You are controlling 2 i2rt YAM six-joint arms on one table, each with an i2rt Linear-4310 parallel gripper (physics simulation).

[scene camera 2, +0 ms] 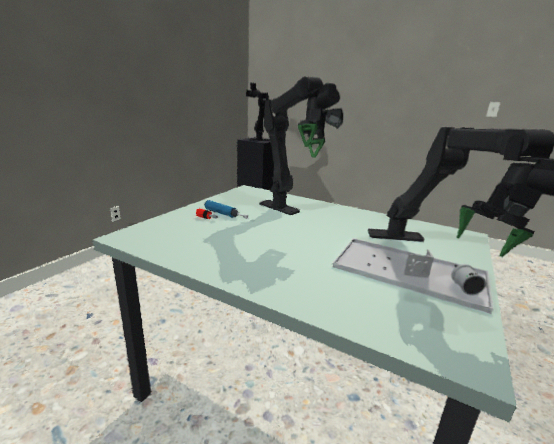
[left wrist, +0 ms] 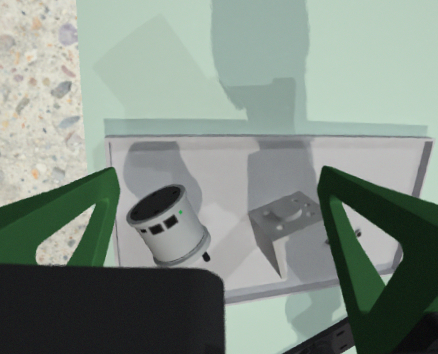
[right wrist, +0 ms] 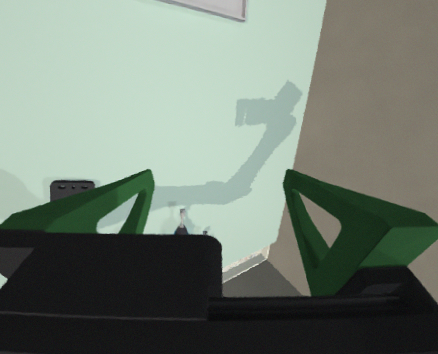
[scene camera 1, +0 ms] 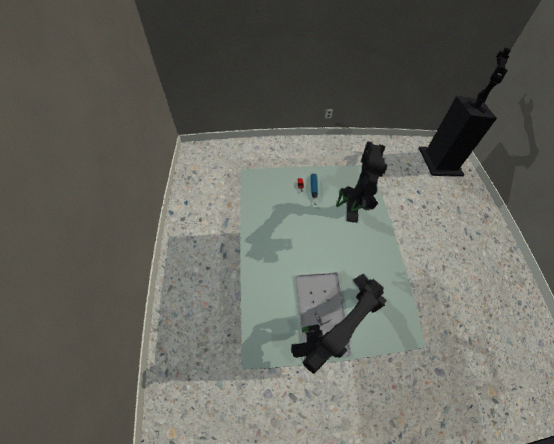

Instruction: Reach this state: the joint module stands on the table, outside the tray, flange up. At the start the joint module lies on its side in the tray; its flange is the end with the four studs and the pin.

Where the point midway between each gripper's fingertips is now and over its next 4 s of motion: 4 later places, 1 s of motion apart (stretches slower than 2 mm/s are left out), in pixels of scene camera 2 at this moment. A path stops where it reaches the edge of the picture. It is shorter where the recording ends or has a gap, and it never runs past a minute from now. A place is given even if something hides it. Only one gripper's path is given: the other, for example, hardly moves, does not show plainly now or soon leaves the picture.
The left gripper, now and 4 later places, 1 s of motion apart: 478,247; 476,259; 475,252; 474,252; 474,253
